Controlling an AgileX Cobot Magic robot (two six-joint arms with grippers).
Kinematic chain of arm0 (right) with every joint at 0, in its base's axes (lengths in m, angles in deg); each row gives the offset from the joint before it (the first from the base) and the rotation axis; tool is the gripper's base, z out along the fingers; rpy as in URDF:
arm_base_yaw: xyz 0 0 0.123 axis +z
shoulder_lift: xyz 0 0 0 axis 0.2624 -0.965 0
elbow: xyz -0.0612 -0.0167 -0.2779 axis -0.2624 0.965 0
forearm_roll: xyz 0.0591 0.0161 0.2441 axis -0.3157 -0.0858 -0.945
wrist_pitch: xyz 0 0 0 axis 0.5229 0.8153 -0.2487
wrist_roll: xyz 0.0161 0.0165 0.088 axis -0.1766 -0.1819 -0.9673
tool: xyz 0 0 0 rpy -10.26 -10.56 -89.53
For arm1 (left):
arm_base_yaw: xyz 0 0 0.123 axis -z
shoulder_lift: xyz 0 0 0 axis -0.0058 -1 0
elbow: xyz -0.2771 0.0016 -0.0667 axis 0.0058 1 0
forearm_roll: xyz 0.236 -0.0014 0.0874 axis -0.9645 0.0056 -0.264
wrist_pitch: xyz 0 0 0 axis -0.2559 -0.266 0.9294
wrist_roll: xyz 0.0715 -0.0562 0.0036 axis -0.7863 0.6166 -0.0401
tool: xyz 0 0 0 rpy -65.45 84.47 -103.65
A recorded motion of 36 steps. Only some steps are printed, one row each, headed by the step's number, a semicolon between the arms.
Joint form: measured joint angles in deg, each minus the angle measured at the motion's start. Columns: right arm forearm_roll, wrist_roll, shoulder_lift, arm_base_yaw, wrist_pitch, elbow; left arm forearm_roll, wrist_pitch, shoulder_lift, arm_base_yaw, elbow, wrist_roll.
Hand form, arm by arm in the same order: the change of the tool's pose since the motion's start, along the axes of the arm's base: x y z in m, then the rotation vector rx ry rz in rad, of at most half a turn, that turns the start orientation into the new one. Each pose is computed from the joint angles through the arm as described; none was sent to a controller.
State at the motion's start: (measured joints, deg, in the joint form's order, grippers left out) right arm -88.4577 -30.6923 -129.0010 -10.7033 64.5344 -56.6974; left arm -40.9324 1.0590 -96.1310 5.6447 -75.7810 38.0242
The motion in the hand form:
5: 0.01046 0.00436 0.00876 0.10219 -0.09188 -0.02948; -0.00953 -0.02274 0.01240 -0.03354 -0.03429 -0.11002
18: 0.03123 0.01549 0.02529 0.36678 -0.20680 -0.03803; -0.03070 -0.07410 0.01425 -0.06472 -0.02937 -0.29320
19: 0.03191 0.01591 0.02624 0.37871 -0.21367 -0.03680; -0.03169 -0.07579 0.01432 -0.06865 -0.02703 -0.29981
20: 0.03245 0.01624 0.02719 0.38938 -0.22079 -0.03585; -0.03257 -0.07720 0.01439 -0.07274 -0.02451 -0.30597
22: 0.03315 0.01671 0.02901 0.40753 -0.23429 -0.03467; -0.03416 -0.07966 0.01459 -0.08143 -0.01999 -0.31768
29: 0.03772 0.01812 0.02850 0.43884 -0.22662 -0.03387; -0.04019 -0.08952 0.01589 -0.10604 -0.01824 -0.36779
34: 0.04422 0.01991 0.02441 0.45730 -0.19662 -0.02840; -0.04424 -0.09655 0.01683 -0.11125 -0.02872 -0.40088
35: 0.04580 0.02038 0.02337 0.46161 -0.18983 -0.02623; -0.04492 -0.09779 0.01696 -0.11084 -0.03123 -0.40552
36: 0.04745 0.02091 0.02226 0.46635 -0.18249 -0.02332; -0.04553 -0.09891 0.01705 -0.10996 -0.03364 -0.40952
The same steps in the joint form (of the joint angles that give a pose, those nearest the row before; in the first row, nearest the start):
5: -8.19 4.37 -0.94 0.00 -5.90 0.00; 3.89 -1.33 0.90 4.04 -1.26 -3.12
18: -32.99 19.17 -4.87 0.00 -11.12 0.00; 4.94 -0.82 0.93 15.33 -1.36 -2.38
19: -34.26 20.07 -5.01 0.00 -11.18 0.00; 5.18 -0.91 0.93 15.67 -1.36 -2.38
20: -35.43 20.91 -5.10 0.00 -11.24 0.00; 5.46 -1.03 0.93 15.95 -1.36 -2.43
22: -37.41 22.34 -5.20 0.00 -11.35 0.00; 6.14 -1.29 0.93 16.39 -1.36 -2.64
29: -40.35 24.00 -6.47 0.00 -11.03 0.00; 8.66 -1.73 0.93 18.28 -1.36 -4.25
34: -42.06 24.99 -8.48 0.00 -10.18 0.00; 9.59 -1.38 0.93 19.86 -1.36 -5.37
35: -42.50 25.30 -8.99 0.00 -9.94 0.00; 9.59 -1.23 0.93 20.18 -1.36 -5.45
36: -42.97 25.65 -9.53 0.00 -9.64 0.00; 9.54 -1.08 0.93 20.47 -1.36 -5.50

